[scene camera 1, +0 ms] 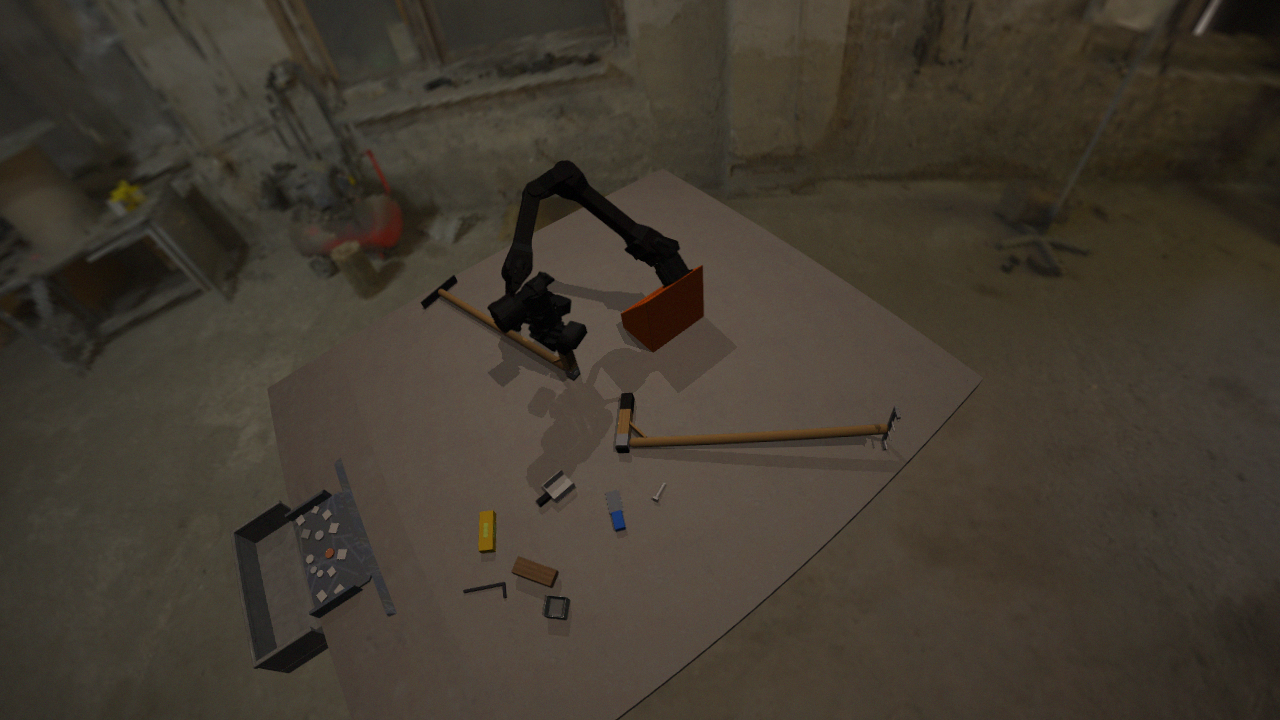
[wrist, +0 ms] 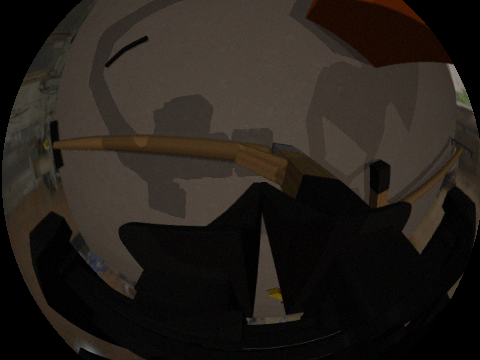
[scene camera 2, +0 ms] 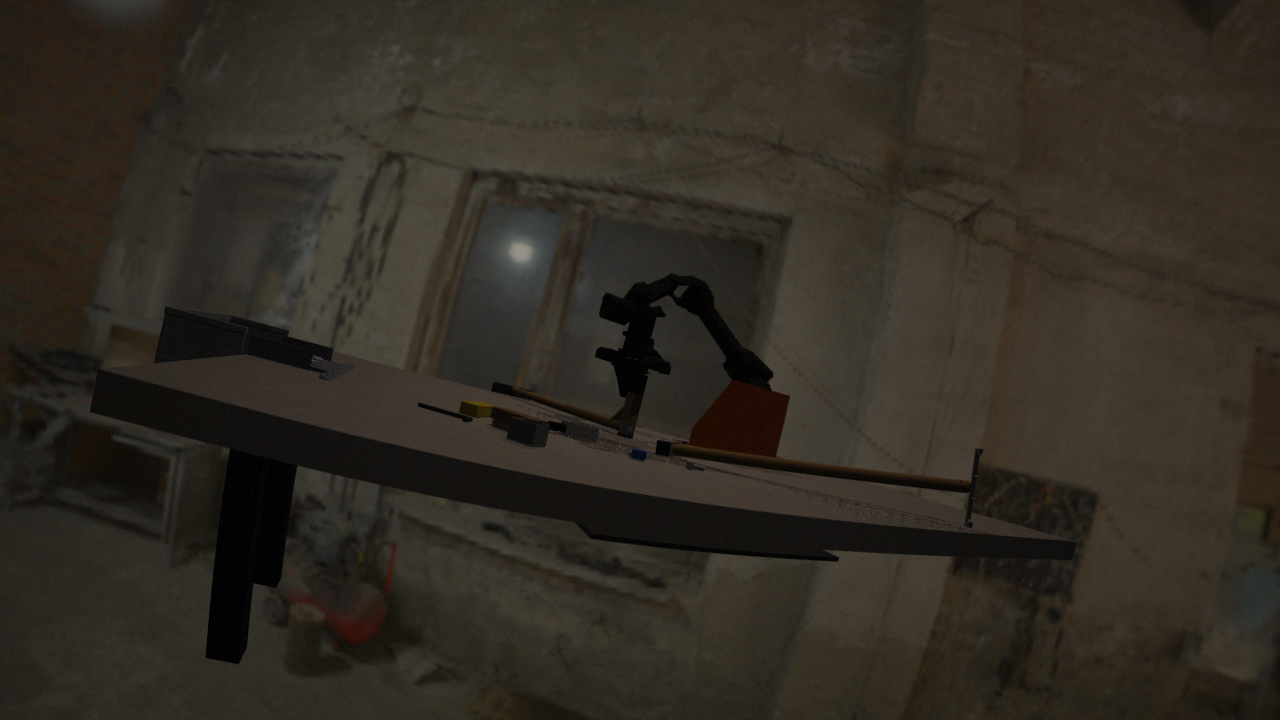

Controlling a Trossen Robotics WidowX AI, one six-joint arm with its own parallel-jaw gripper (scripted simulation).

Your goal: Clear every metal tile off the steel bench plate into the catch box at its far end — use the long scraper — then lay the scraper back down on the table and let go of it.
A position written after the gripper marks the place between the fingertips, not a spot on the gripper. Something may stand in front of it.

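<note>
The robot's gripper [scene camera 2: 622,396] [scene camera 1: 554,350] [wrist: 259,188] shares the scene with a long scraper [scene camera 2: 624,421] and another long scraper [scene camera 2: 679,448]. There is a wooden block [scene camera 1: 532,571] as well, but the wrist view misses it, hidden as it is by the gripper.
</note>
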